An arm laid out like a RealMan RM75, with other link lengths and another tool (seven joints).
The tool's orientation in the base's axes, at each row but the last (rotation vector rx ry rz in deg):
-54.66, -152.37, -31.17
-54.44, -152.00, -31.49
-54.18, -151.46, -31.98
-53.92, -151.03, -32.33
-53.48, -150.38, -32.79
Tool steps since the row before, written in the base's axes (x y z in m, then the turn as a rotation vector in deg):
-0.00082, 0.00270, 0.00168, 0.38, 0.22, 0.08
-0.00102, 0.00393, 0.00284, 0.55, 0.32, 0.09
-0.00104, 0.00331, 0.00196, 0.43, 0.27, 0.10
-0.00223, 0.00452, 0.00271, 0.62, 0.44, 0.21
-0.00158, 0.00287, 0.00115, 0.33, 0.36, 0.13
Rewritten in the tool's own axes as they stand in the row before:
0.00272, 0.00182, -0.00025, -0.13, 0.43, -0.02
0.00398, 0.00287, -0.00069, -0.20, 0.61, -0.01
0.00333, 0.00219, -0.00013, -0.14, 0.50, -0.02
0.00516, 0.00247, -0.00006, -0.14, 0.77, -0.07
0.00317, 0.00132, 0.00053, 0.00, 0.51, 0.00

